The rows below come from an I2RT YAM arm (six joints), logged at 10 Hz.
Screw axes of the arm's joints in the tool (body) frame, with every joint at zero. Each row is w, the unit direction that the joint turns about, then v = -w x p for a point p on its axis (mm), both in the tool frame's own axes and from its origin. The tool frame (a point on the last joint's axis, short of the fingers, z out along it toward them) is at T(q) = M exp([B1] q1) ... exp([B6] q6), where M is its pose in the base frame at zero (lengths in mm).
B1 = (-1, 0, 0, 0, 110.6, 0)
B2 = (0, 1, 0, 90.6, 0, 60)
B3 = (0, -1, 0, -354.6, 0, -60)
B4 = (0, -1, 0, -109.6, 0, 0)
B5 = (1, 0, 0, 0, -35.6, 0)
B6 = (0, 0, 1, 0, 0, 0)
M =
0 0 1 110.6
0 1 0 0
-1 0 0 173.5
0 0 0 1
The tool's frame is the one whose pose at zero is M.
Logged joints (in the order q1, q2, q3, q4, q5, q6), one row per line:
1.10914 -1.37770 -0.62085 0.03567 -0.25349 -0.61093
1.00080 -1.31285 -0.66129 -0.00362 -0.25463 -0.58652
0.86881 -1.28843 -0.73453 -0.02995 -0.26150 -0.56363
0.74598 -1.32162 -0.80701 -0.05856 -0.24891 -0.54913
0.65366 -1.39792 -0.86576 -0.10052 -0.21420 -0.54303
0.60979 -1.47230 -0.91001 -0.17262 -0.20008 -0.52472
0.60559 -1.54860 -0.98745 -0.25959 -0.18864 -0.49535
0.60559 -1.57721 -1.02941 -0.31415 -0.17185 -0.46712
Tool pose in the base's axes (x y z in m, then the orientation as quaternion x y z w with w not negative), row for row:
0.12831 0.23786 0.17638 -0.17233 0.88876 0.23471 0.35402
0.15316 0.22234 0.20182 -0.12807 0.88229 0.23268 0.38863
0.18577 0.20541 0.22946 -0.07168 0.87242 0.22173 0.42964
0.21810 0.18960 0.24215 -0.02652 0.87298 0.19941 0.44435
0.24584 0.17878 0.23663 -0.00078 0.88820 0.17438 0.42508
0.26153 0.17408 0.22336 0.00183 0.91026 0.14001 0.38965
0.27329 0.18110 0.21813 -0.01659 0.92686 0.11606 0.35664
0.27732 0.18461 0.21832 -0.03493 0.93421 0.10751 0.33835
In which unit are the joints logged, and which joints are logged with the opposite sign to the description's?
The joints are logged in radians. Opposite sign: q2, q3, q5, q6.
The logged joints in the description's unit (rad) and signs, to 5 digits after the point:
1.10914 1.37770 0.62085 0.03567 0.25349 0.61093
1.00080 1.31285 0.66129 -0.00362 0.25463 0.58652
0.86881 1.28843 0.73453 -0.02995 0.26150 0.56363
0.74598 1.32162 0.80701 -0.05856 0.24891 0.54913
0.65366 1.39792 0.86576 -0.10052 0.21420 0.54303
0.60979 1.47230 0.91001 -0.17262 0.20008 0.52472
0.60559 1.54860 0.98745 -0.25959 0.18864 0.49535
0.60559 1.57721 1.02941 -0.31415 0.17185 0.46712

